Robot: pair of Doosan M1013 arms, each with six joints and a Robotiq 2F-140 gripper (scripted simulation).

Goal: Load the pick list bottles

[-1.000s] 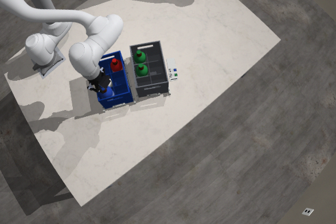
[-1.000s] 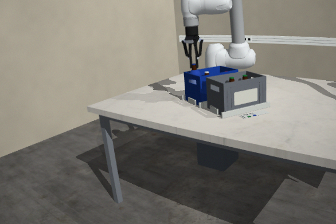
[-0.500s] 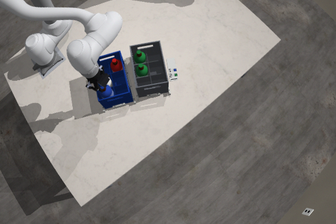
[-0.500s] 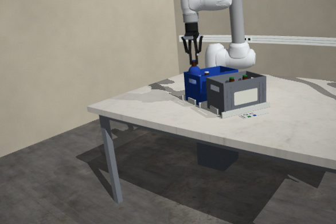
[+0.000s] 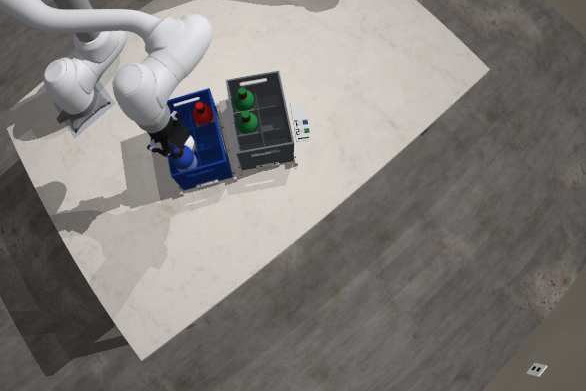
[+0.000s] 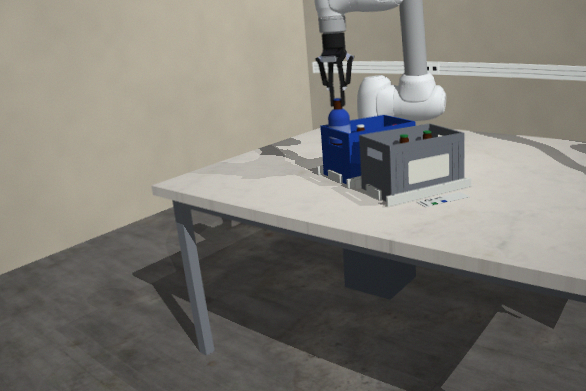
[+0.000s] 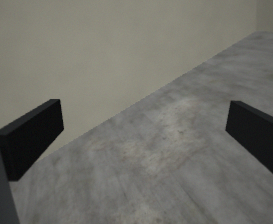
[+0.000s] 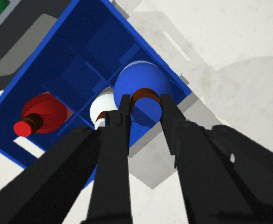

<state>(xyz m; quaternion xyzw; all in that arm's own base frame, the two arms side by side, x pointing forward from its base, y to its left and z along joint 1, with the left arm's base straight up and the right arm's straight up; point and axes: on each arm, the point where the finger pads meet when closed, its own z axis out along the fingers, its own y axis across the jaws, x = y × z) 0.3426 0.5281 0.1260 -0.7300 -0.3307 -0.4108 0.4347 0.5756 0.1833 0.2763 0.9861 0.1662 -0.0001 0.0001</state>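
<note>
Right now my right hand is 8 cm above the blue bottle. From my right hand the other things lie so: white bottle 19 cm below, 8 cm behind, 4 cm to the left; then blue crate 19 cm below, 8 cm to the left, 6 cm behind; then red bottle 19 cm below, 16 cm to the left, 12 cm behind.
</note>
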